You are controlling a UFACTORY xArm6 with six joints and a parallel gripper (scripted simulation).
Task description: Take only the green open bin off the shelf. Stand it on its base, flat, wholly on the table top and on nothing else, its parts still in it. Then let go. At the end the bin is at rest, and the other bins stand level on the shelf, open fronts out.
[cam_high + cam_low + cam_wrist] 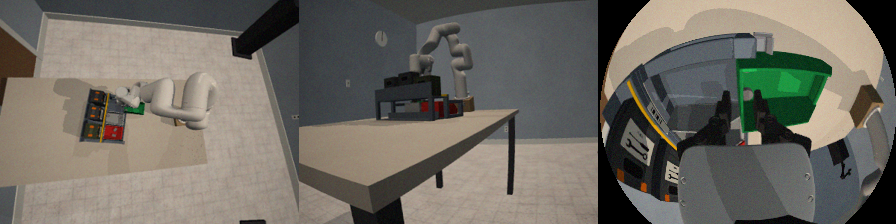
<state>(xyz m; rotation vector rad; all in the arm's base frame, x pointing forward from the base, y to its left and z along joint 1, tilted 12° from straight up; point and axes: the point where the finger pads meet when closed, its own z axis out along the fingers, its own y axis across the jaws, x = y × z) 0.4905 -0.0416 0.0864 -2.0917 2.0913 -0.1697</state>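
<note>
Now: hand 8 cm past the green open bin and 5 cm above it. Round my hand: yellow strip 13 cm ahead, 11 cm to the left, 2 cm above; red bin 22 cm to the left, 8 cm ahead, 5 cm below; grey bin 11 cm to the left, 8 cm ahead, 5 cm below.
</note>
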